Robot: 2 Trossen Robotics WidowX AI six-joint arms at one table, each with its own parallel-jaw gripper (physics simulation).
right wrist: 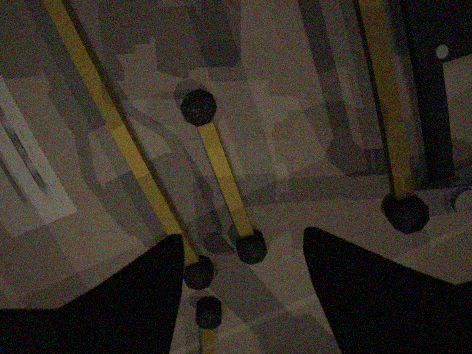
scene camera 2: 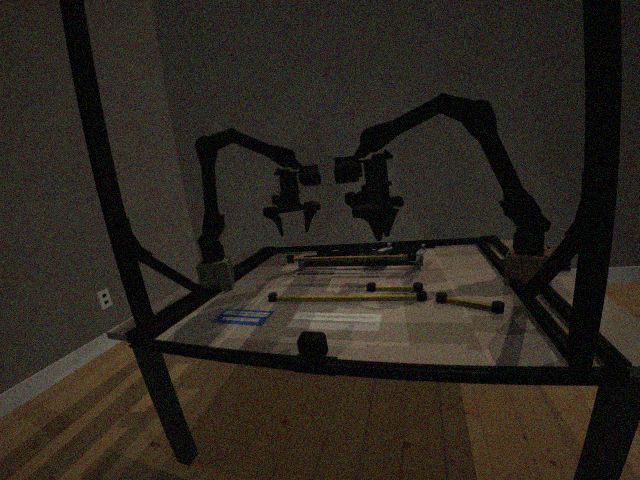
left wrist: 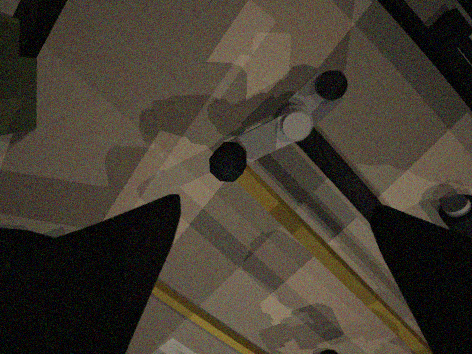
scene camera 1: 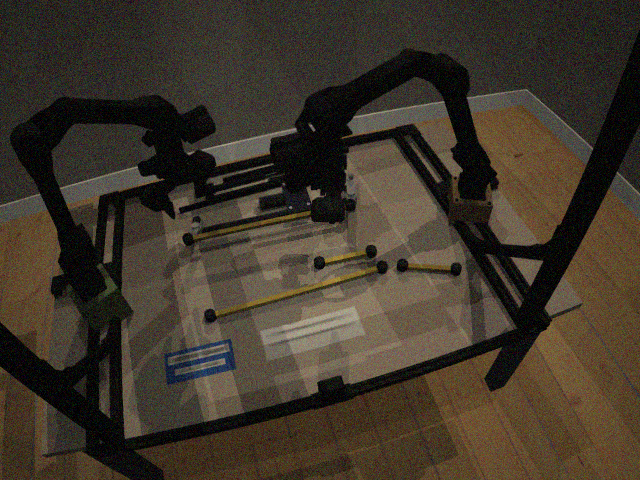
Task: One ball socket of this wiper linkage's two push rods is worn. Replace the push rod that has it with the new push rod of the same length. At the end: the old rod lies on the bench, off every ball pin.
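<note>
A long yellow push rod (scene camera 1: 248, 225) (scene camera 2: 351, 258) (left wrist: 300, 235) (right wrist: 385, 100) with black end sockets sits on the linkage at the back. A similar long rod (scene camera 1: 294, 296) (scene camera 2: 346, 298) (left wrist: 200, 317) (right wrist: 120, 130) lies loose on the bench. Two short rods lie loose: one (scene camera 1: 345, 256) (scene camera 2: 395, 288) (right wrist: 225, 175) behind the long rod's right end, one (scene camera 1: 429, 267) (scene camera 2: 469, 302) (right wrist: 207, 340) farther right. My left gripper (scene camera 2: 294, 233) (left wrist: 276, 209) is open and empty above the linkage's left end. My right gripper (scene camera 2: 379, 239) (right wrist: 244, 242) is half open, empty, above the bench near its right end. The linkage's short rod is hidden; socket wear cannot be told.
A grey lever (left wrist: 265, 142) carries the mounted rod's left socket. A blue panel (scene camera 1: 200, 361) with pale strips and a whitish panel (scene camera 1: 273, 351) (scene camera 2: 336, 325) lie toward the front. A black frame (scene camera 1: 222, 422) edges the table. My right arm covers part of the linkage in scene camera 1.
</note>
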